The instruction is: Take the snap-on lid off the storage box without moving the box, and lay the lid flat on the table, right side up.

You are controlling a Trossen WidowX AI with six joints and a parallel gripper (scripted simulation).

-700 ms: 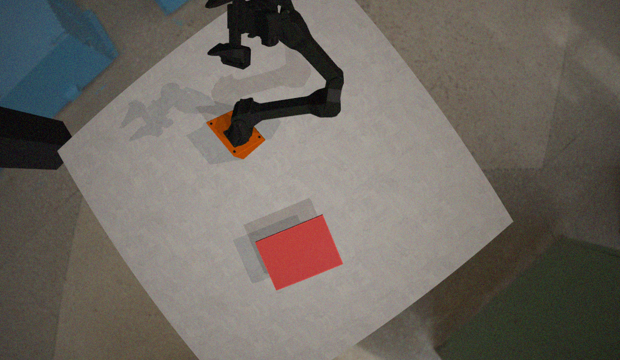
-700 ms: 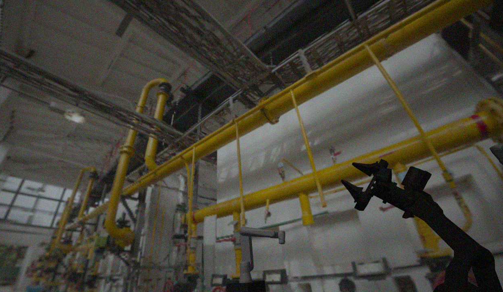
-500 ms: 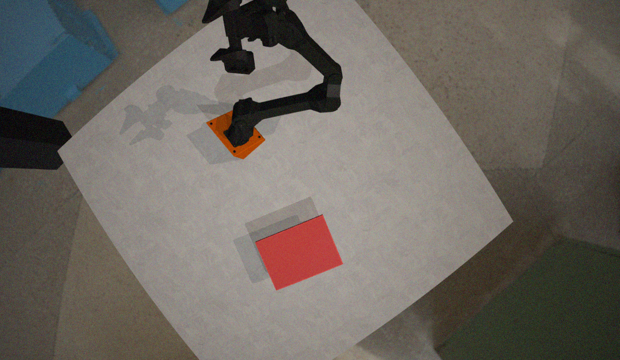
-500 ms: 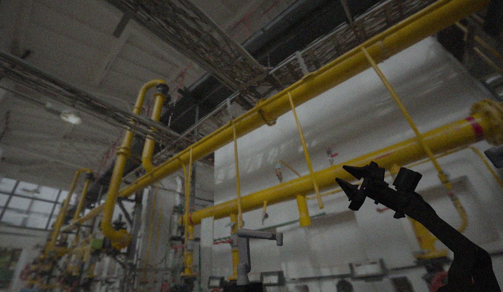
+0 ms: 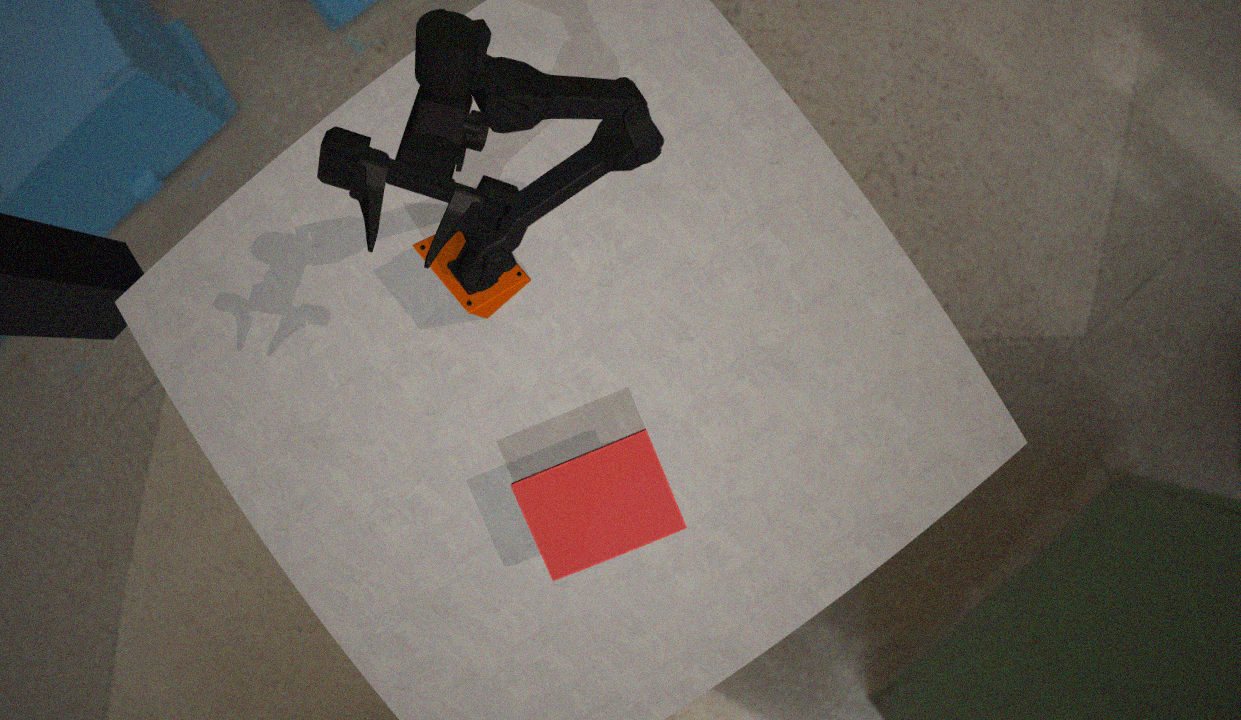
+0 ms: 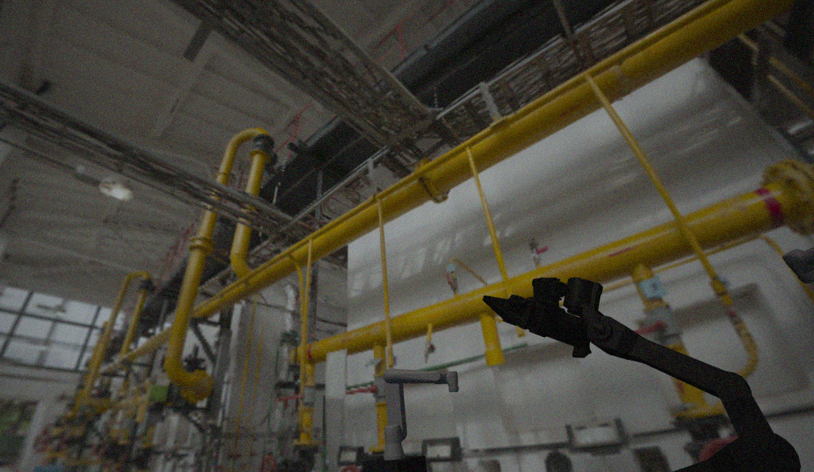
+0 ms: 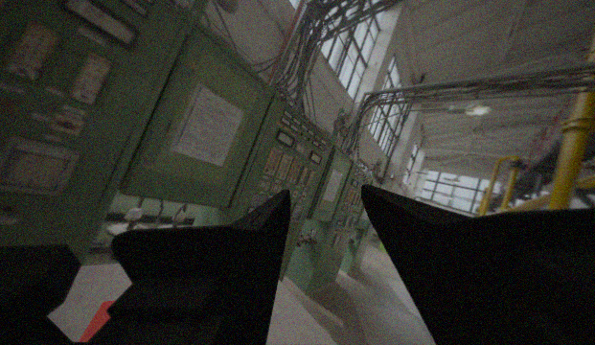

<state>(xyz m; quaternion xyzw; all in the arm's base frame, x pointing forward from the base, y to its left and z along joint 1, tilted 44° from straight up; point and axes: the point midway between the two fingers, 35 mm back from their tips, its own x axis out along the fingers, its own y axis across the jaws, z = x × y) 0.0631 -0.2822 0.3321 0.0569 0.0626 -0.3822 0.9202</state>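
Now: gripper tip 440 mm above the red lid, 350 mm short of it and 70 mm to the left of it. The rest, counted from my gripper tip: storage box: 490 mm below, 350 mm ahead, 70 mm to the right.
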